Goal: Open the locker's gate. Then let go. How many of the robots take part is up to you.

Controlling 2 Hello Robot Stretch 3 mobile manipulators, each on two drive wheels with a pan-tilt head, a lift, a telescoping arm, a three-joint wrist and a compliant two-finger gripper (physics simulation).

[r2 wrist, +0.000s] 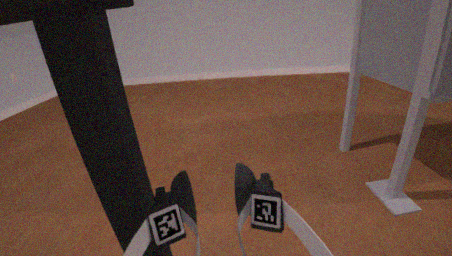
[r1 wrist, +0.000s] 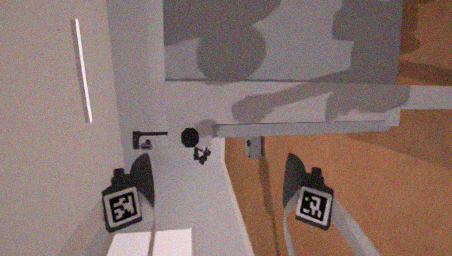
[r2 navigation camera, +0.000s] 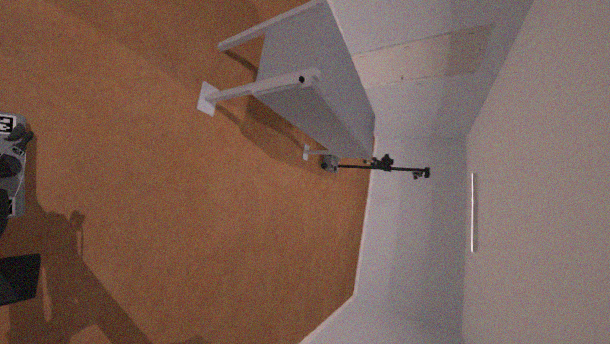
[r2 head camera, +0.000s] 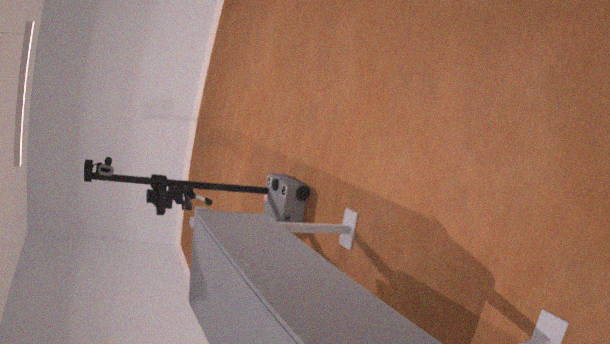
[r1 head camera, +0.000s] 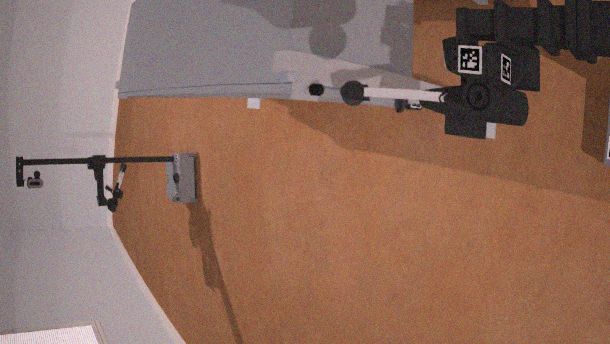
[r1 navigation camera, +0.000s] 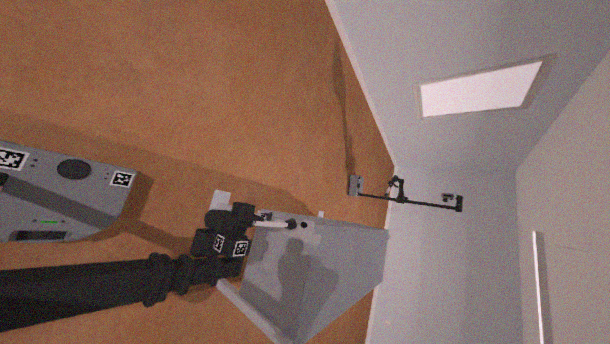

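The grey locker [r1 head camera: 200, 45] [r1 navigation camera: 345, 265] [r2 head camera: 300, 270] [r2 navigation camera: 300, 45] stands on pale legs. A round black knob [r1 head camera: 316, 90] [r1 navigation camera: 304, 224] [r1 wrist: 190, 137] [r2 navigation camera: 301, 79] is near one end of it. I cannot make out the gate's outline or tell how far it is open. My r1 gripper [r1 head camera: 376, 99] [r1 navigation camera: 278, 220] [r1 wrist: 218, 167] is open beside the locker. In the r1 wrist view the knob shows above and left of the middle between its fingers, apart from both. My r2 gripper [r2 wrist: 213, 177] is open, away from the locker.
Robot r2 [r1 head camera: 182, 177] [r1 navigation camera: 356, 185] stands across the floor from r1. Robot r1 [r2 head camera: 287, 200] [r2 navigation camera: 330, 163] stands by the locker's far end as seen from r2. The locker's flat feet [r2 head camera: 348, 228] [r2 navigation camera: 206, 99] rest on the floor. Pale walls stand behind the locker.
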